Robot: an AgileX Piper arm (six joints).
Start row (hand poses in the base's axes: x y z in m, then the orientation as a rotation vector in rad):
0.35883 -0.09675 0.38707 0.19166 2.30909 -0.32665
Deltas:
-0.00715 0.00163 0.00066 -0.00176 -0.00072 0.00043
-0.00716 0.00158 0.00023 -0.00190 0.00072 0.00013
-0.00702 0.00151 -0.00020 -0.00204 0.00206 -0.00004
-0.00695 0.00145 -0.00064 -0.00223 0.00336 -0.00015
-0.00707 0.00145 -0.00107 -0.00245 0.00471 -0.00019
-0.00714 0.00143 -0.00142 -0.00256 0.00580 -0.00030
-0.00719 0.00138 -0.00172 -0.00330 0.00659 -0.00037
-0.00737 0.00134 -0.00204 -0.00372 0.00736 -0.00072
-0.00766 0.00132 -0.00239 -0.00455 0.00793 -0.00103
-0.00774 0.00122 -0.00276 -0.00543 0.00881 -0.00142
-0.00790 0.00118 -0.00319 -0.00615 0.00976 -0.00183
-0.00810 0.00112 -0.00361 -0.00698 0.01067 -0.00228
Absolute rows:
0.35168 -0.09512 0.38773 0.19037 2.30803 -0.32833
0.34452 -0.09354 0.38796 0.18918 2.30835 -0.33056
0.33750 -0.09203 0.38776 0.18795 2.30996 -0.33326
0.33055 -0.09058 0.38712 0.18659 2.31281 -0.33645
0.32348 -0.08913 0.38605 0.18499 2.31694 -0.34014
0.31634 -0.08770 0.38463 0.18331 2.32211 -0.34420
0.30915 -0.08632 0.38291 0.18124 2.32790 -0.34929
0.30178 -0.08498 0.38087 0.17926 2.33434 -0.35518
0.29412 -0.08366 0.37848 0.17715 2.34115 -0.36230
0.28638 -0.08244 0.37572 0.17494 2.34861 -0.37080
0.27848 -0.08126 0.37253 0.17272 2.35682 -0.38053
0.27038 -0.08014 0.36892 0.17049 2.36570 -0.39164

